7 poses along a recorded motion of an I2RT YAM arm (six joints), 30 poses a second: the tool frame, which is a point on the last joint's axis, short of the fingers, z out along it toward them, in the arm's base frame.
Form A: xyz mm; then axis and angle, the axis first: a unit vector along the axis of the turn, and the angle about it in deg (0 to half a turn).
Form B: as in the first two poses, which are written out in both.
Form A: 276 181 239 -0.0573 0.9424 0.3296 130.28
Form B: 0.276 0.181 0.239 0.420 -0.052 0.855 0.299
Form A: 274 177 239 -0.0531 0.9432 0.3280 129.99
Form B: 0.274 0.177 0.239 0.423 -0.048 0.855 0.297
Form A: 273 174 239 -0.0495 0.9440 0.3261 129.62
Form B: 0.273 0.174 0.239 0.426 -0.045 0.854 0.295
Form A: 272 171 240 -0.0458 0.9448 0.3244 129.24
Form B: 0.272 0.171 0.240 0.429 -0.041 0.854 0.293
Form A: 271 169 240 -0.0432 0.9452 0.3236 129.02
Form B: 0.271 0.169 0.240 0.430 -0.039 0.853 0.292
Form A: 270 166 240 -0.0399 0.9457 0.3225 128.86
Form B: 0.270 0.166 0.240 0.432 -0.036 0.853 0.291
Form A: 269 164 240 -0.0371 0.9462 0.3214 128.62
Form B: 0.269 0.164 0.240 0.434 -0.033 0.853 0.290
